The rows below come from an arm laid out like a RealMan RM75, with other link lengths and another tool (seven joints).
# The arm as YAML. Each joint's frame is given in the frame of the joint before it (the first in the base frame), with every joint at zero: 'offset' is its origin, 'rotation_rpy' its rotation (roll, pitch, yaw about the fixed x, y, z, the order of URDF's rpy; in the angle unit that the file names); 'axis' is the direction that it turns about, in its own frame. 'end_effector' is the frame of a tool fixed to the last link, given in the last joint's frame.
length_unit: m
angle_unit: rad
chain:
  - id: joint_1
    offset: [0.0, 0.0, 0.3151]
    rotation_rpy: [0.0, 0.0, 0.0]
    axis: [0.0, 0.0, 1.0]
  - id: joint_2
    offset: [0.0, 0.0, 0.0]
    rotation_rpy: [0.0, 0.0, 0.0]
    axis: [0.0, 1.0, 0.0]
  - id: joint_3
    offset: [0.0, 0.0, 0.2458]
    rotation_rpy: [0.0, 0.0, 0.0]
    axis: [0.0, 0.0, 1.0]
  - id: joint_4
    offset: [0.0, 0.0, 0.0]
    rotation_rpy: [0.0, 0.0, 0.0]
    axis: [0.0, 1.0, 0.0]
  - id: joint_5
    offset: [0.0, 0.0, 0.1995]
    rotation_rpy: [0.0, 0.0, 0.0]
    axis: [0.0, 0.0, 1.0]
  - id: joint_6
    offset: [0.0, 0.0, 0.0]
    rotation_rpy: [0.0, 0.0, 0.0]
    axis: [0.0, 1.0, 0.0]
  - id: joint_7
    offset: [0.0, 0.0, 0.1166]
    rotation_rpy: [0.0, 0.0, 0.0]
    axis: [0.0, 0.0, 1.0]
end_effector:
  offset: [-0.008, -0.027, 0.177]
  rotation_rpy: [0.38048, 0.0, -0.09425]
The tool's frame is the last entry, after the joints.
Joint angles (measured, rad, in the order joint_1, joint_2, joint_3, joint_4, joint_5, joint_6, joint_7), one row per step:
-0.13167 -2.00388 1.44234 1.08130 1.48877 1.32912 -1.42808
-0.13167 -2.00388 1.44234 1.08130 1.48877 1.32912 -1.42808
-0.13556 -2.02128 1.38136 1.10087 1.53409 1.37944 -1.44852
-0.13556 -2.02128 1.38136 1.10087 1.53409 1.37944 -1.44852
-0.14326 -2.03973 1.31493 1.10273 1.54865 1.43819 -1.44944
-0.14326 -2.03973 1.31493 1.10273 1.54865 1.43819 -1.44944
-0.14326 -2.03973 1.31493 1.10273 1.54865 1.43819 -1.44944
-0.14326 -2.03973 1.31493 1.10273 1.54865 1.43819 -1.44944
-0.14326 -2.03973 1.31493 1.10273 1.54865 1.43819 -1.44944
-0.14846 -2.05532 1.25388 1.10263 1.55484 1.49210 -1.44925
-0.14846 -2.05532 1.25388 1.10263 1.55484 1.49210 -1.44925
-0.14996 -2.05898 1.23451 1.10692 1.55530 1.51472 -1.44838
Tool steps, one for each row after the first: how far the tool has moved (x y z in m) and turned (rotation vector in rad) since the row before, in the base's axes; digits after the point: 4 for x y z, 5 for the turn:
0.0000 0.0000 0.0000 0.00000 0.00000 0.00000
0.0031 -0.0003 0.0059 -0.00351 -0.00415 -0.00593
0.0000 0.0000 0.0000 0.00000 0.00000 0.00000
0.0077 0.0004 0.0086 0.00480 -0.03220 -0.00942
0.0000 0.0000 0.0000 0.00000 0.00000 0.00000
0.0000 0.0000 0.0000 0.00000 0.00000 0.00000
0.0000 0.0000 0.0000 0.00000 0.00000 0.00000
0.0000 0.0000 0.0000 0.00000 0.00000 0.00000
0.0068 -0.0001 0.0091 0.00698 -0.03467 -0.00621
0.0000 0.0000 0.0000 0.00000 0.00000 0.00000
0.0035 -0.0011 0.0037 0.00128 -0.01139 -0.00936

